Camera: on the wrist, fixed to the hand. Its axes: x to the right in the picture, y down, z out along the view.
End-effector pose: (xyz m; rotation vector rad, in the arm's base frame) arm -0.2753 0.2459 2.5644 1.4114 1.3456 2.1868
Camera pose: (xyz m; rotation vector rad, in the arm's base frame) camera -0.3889 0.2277 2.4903 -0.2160 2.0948 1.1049
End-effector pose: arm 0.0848 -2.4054 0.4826 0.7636 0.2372 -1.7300
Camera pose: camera 0.0519 -2.3241 0.3776 -1.2012 -0.6469 2.4229
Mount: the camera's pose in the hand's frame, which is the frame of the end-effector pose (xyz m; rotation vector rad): 0.0026 -0.0794 -0.1114 0.4970 0.4140 -1.4769
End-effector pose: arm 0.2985 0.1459 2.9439 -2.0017 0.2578 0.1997
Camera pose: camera 0.3253 0.0782 3.0597 -1.2801 -0.8451 -1.0969
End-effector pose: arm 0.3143 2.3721 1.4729 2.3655 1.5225 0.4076
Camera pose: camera 0.2059 2.4164 1.5437 -0.6755 -2.8932 -0.1024
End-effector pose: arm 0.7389 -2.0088 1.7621 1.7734 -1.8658 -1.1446
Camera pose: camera 0.8717 -2.0399 1.7736 -2.7622 0.2872 0.3518
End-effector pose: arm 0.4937 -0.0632 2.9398 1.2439 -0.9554 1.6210
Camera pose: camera 0.5323 0.0672 2.9244 1.2832 0.6457 0.7695
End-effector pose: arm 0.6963 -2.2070 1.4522 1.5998 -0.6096 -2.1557
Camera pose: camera 0.7987 -2.1551 1.3777 -1.7808 -0.2249 1.2441
